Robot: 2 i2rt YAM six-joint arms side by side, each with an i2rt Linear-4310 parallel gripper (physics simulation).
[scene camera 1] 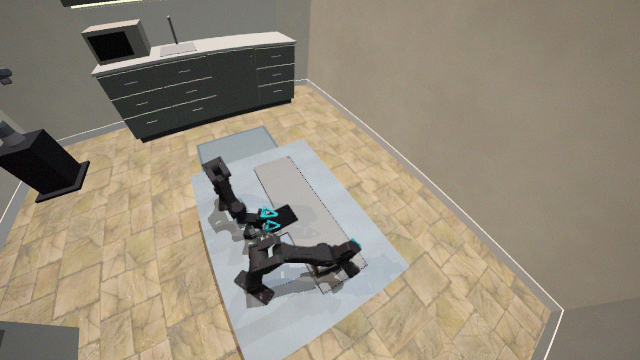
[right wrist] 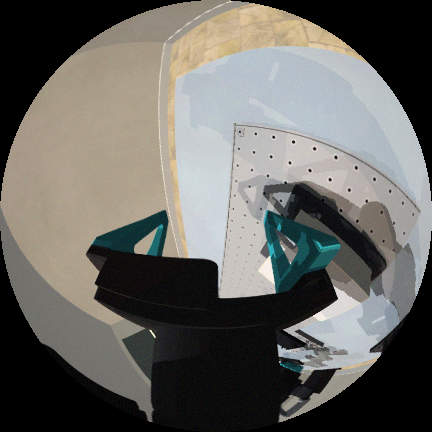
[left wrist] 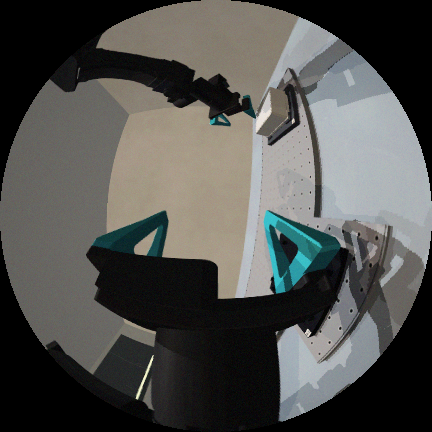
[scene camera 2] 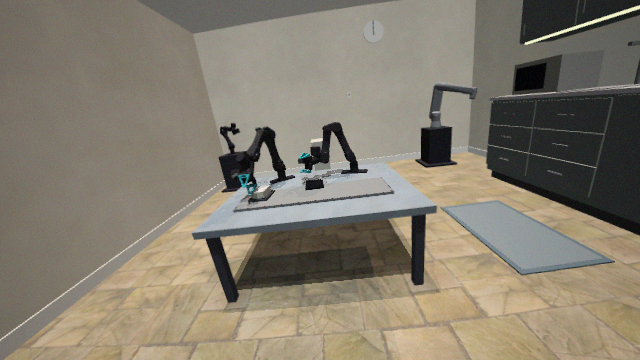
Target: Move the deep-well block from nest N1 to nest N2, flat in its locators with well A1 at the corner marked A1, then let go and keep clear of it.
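Frame: origin at the left arm's base, x ahead, y left, z up, level; metres.
Seen in the pictures: left gripper, fingertip midpoint: (scene camera 1: 279, 220) (left wrist: 215, 215) (scene camera 2: 300, 165); right gripper, fingertip midpoint: (right wrist: 215, 215) (left wrist: 241, 120) (scene camera 2: 247, 191); left arm's base, link origin: (right wrist: 288, 359) (scene camera 2: 354, 171); right arm's base, link origin: (scene camera 1: 254, 287) (scene camera 2: 282, 179).
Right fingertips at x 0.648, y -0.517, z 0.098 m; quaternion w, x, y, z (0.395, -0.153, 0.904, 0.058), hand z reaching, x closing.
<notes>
Offsets run from my right fingertips to a thing's top centre. Level surfaces: height alone.
The pale deep-well block {dx -0.123, dy +0.006, dz -0.031 m} (scene camera 2: 262, 191) (left wrist: 273, 111) (right wrist: 350, 280) sits in a black nest {dx -0.123, dy +0.006, dz -0.067 m} (left wrist: 294, 120) (right wrist: 345, 225), taken as N1, at the left end of the board in scene camera 2. The right arm mostly hides it in scene camera 1. The other black nest {dx -0.321, dy +0.299, dz -0.063 m} (scene camera 1: 286, 217) (scene camera 2: 314, 184), taken as N2, has no block in it. Labels and the A1 mark are unreadable. My right gripper (scene camera 2: 247, 185) (left wrist: 241, 120) (right wrist: 215, 215) is open and empty, beside and above the block, not around it. My left gripper (scene camera 1: 270, 219) (scene camera 2: 304, 163) (left wrist: 215, 215) is open and empty, above and beside N2.
A grey perforated board {dz -0.085 m} (scene camera 1: 300, 190) (scene camera 2: 355, 189) (left wrist: 285, 165) (right wrist: 310, 162) lies on the pale blue table (scene camera 1: 370, 250) (scene camera 2: 320, 222) and carries both nests. My right forearm (scene camera 1: 305, 252) reaches over the board. A floor mat (scene camera 1: 237, 142) (scene camera 2: 525, 237) lies beyond the table.
</notes>
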